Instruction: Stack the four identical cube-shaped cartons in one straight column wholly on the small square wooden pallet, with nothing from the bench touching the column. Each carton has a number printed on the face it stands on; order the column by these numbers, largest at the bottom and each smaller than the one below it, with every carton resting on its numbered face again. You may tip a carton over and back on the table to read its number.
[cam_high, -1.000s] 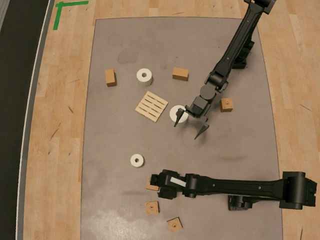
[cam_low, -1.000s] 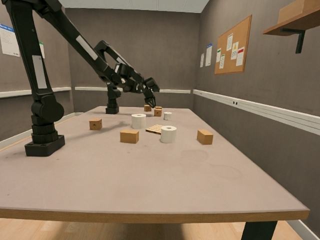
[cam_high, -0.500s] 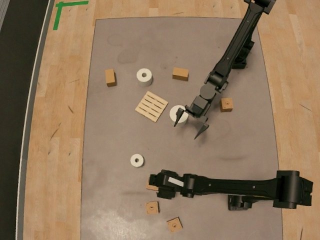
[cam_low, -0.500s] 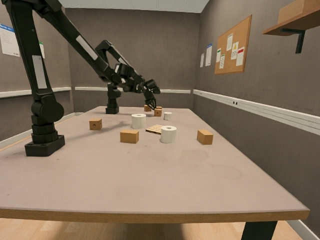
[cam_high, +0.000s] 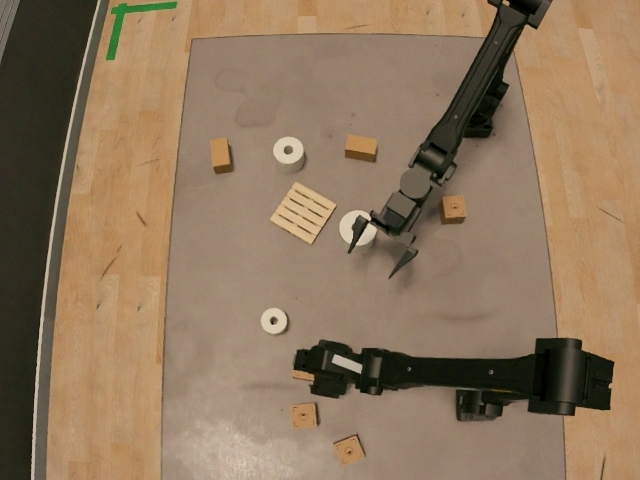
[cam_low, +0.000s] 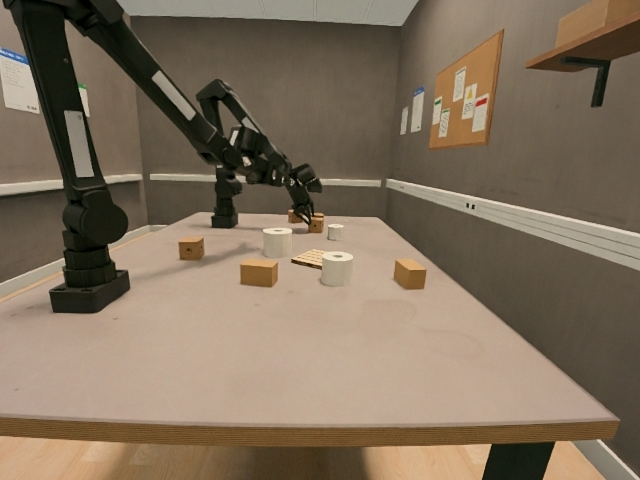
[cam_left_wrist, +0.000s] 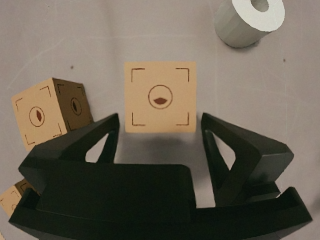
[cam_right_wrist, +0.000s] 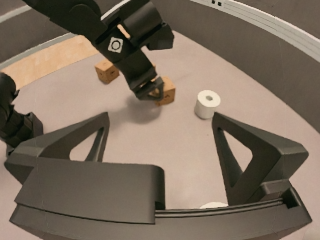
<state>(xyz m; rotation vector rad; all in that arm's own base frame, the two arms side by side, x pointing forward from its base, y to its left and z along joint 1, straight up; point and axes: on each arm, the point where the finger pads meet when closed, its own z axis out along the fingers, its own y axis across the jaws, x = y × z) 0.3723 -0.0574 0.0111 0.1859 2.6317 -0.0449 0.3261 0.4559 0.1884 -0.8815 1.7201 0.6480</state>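
The wooden pallet lies 38 cm to the right of my left hand, 6 cm ahead of it and 4 cm below it.
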